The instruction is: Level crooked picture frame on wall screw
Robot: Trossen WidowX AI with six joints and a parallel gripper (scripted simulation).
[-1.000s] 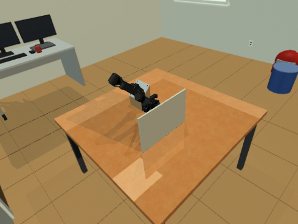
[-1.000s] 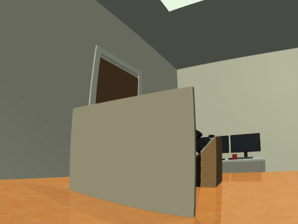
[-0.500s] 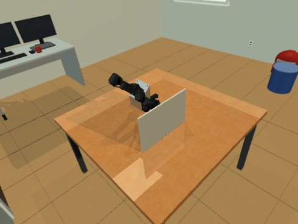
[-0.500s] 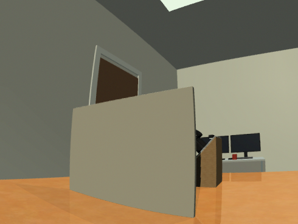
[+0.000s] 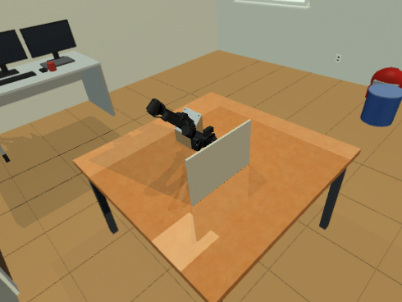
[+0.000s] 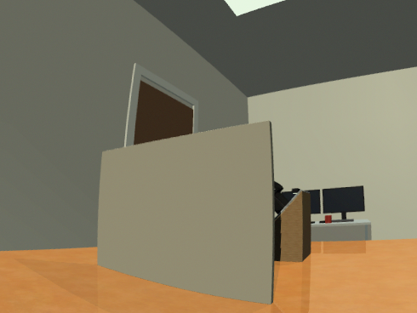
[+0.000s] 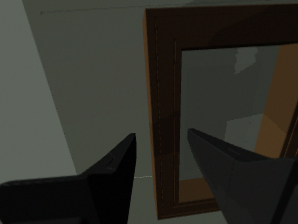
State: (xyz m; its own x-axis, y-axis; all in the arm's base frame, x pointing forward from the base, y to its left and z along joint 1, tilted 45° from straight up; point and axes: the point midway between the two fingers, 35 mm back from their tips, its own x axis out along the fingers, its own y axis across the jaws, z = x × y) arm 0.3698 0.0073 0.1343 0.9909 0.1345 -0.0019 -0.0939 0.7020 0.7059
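Now: the brown wooden picture frame 1 cm ahead of my gripper tip and 5 cm below it. From my gripper tip the other things lie so: wall panel 2 cm ahead, 2 cm to the right, 6 cm below.
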